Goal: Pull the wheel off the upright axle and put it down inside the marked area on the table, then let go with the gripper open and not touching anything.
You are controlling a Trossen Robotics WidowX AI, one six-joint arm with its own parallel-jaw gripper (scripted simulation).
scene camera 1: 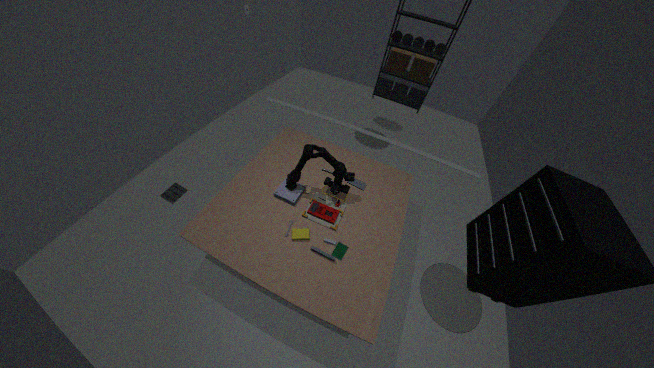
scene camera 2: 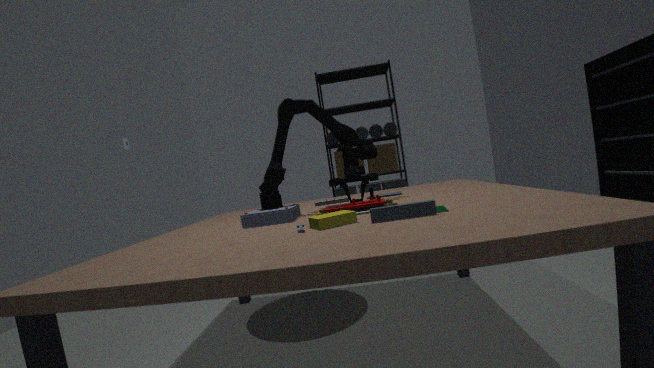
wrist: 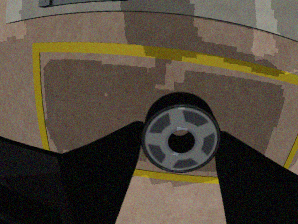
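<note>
Wheel, held by my gripper. Gripper visible in the wrist view too.
</note>
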